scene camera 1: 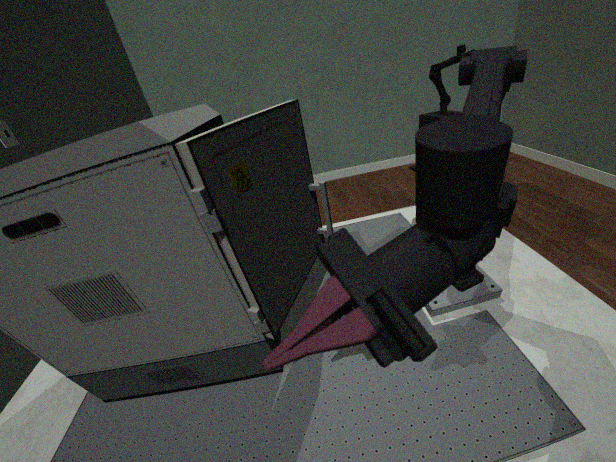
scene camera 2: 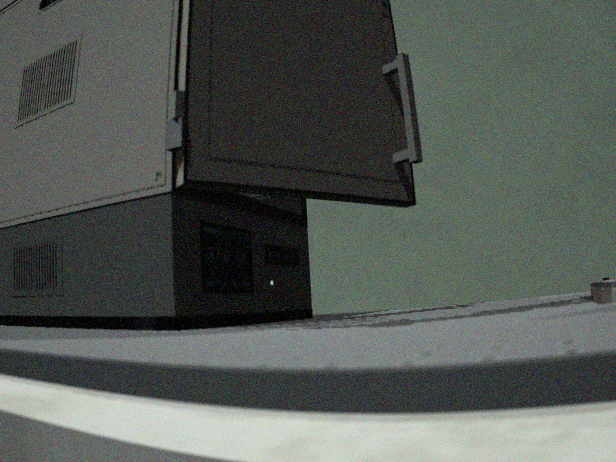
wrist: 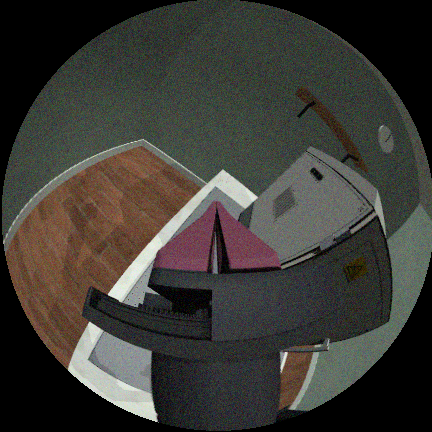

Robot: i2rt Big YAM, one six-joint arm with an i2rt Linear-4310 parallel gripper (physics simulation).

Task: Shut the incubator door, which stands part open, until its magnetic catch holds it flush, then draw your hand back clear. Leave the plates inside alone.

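Frame: origin at the arm's base, x back, y right, z up, level; centimetres.
Where they show: gripper, fingertip midpoint: (scene camera 1: 265, 366) (wrist: 215, 206).
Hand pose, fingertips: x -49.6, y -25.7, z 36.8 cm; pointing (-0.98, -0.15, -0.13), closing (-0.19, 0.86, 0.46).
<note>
Things, the pixels of their top centre, and the offset from my fingertips. "pt": a spot on its surface instead. Level surfaces: height alone.
- door's handle, surface spot: (scene camera 2: 411, 110) (scene camera 1: 329, 214) (wrist: 300, 350) pt dz -13.3, dx +18.8, dy +39.6 cm
- white table, surface height: dz -39.7 cm
- perforated grey board, surface height: dz -38.4 cm
- incubator's dark lower base, surface spot: (scene camera 2: 100, 270) pt dz -32.1, dx -14.4, dy +22.2 cm
The incubator (scene camera 1: 165, 255) (scene camera 2: 110, 165) (wrist: 325, 205) turns its pale side panel to the cameras. Its dark door (scene camera 1: 260, 215) (scene camera 2: 295, 100) (wrist: 372, 292) stands well open on hinges at that panel's edge. The door's handle (scene camera 1: 326, 207) (scene camera 2: 411, 110) (wrist: 307, 348) is at the free edge. My gripper (scene camera 1: 267, 364) (wrist: 215, 206) is shut and empty, its pink fingertips together. In scene view 1 the tips appear near the door's lower hinge corner; I cannot tell whether they touch anything. The gripper does not show in scene view 2. The plates and catch are hidden.
The arm's base plate (scene camera 1: 465, 300) stands on the white table (scene camera 1: 575, 320), to the right in scene view 1. A perforated grey board (scene camera 1: 400, 405) lies under the gripper. The incubator's dark lower base (scene camera 2: 100, 270) projects below the door. A wooden rail (wrist: 332, 122) is on the wall.
</note>
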